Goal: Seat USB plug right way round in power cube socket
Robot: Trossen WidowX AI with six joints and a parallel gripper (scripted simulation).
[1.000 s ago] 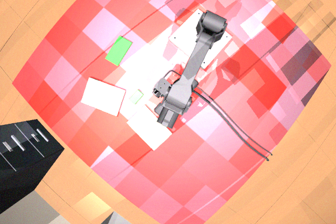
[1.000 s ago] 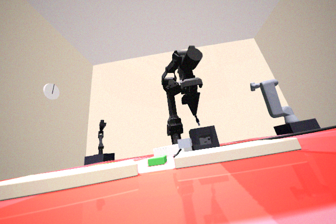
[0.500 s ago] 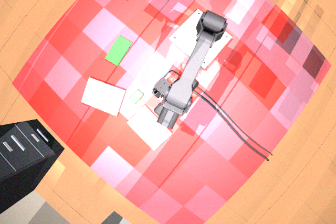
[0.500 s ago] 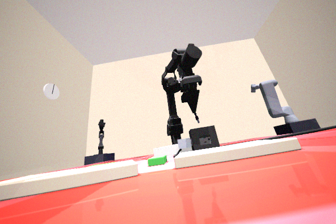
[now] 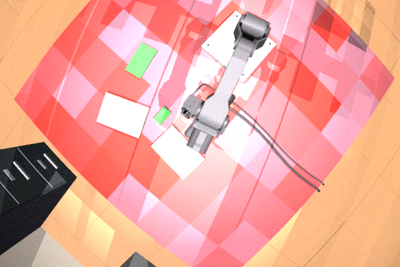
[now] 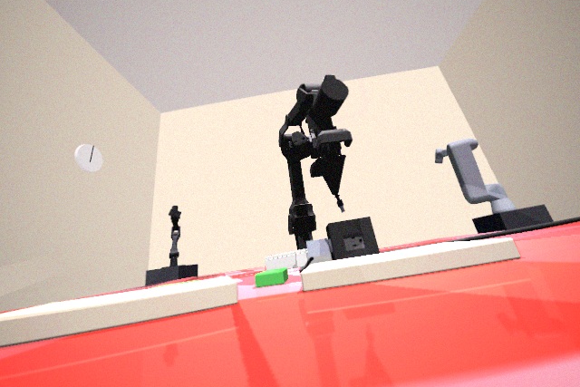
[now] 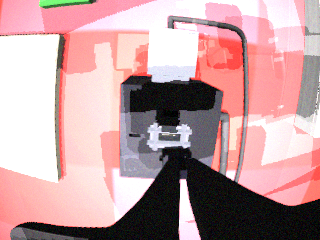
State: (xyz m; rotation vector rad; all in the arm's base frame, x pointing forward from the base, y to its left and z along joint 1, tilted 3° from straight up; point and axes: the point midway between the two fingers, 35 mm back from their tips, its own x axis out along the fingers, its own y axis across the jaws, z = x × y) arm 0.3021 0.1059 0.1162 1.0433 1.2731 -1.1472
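My gripper tip is now 20 mm above the USB plug. From my gripper tip the other things lie so: green block 130 mm below, 120 mm to the right, 120 mm ahead; then green card 340 mm to the right, 130 mm below, 40 mm ahead.
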